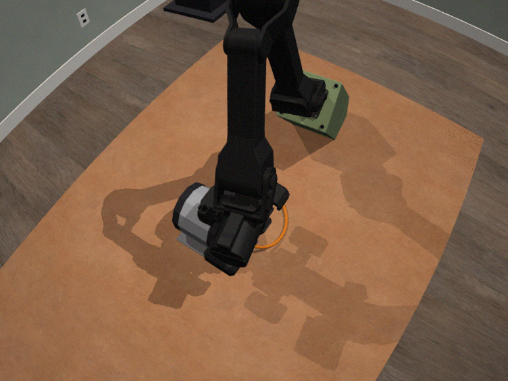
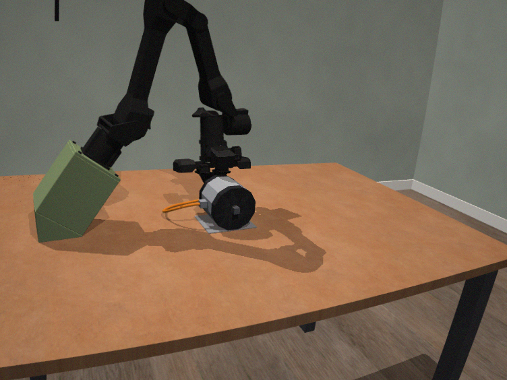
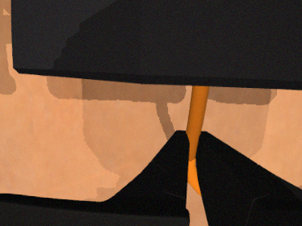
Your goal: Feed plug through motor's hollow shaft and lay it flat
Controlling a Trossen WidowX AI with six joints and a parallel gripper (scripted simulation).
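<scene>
Right now my hand is 130 mm to the left of the grey plug and 10 mm above it.
</scene>
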